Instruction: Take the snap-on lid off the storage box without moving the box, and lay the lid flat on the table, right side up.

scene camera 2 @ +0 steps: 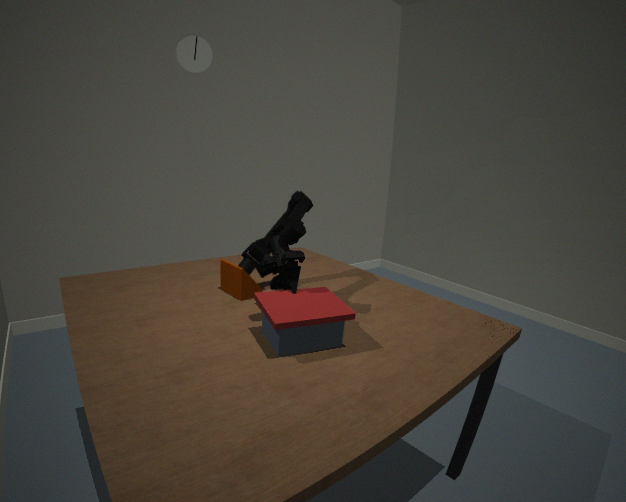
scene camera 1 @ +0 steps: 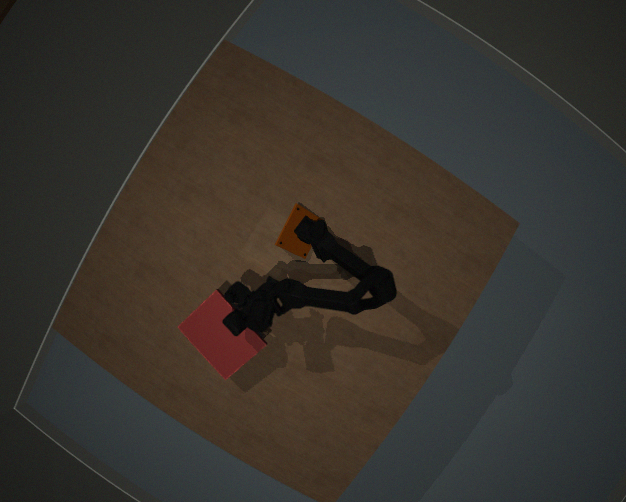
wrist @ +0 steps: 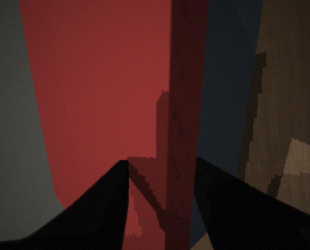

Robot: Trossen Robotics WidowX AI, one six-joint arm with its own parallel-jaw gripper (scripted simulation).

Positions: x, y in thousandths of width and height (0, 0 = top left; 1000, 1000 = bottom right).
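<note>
In scene camera 1 there's a red lid (scene camera 1: 362, 702), and you'd find my gripper (scene camera 1: 381, 638) there too. Scene camera 2 gives me a blue-grey storage box (scene camera 2: 461, 680), plus the lid again (scene camera 2: 499, 611) and my gripper (scene camera 2: 469, 589). As for the wrist view, it's got my gripper (wrist: 515, 666) along with the lid (wrist: 353, 350).
</note>
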